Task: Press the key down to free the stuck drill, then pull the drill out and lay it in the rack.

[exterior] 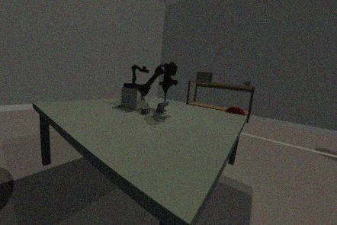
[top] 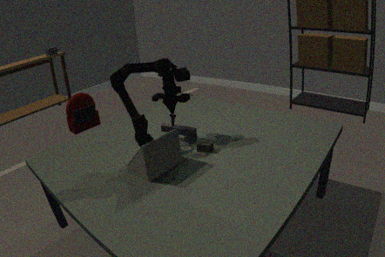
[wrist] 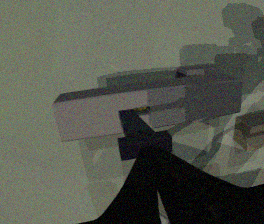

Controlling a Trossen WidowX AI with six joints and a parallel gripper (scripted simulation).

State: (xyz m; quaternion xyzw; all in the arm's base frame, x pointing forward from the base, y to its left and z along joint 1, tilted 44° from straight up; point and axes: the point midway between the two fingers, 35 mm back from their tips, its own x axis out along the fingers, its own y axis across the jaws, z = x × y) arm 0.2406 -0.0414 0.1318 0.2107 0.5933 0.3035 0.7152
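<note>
Now: gripper tip 4 cm above the key. Also, from my gripper tip: grey fixture block (9 cm below, 3 cm to the right); rack (20 cm to the right, 12 cm below, 4 cm behind); drill (9 cm below, 5 cm to the right, 1 cm ahead).
</note>
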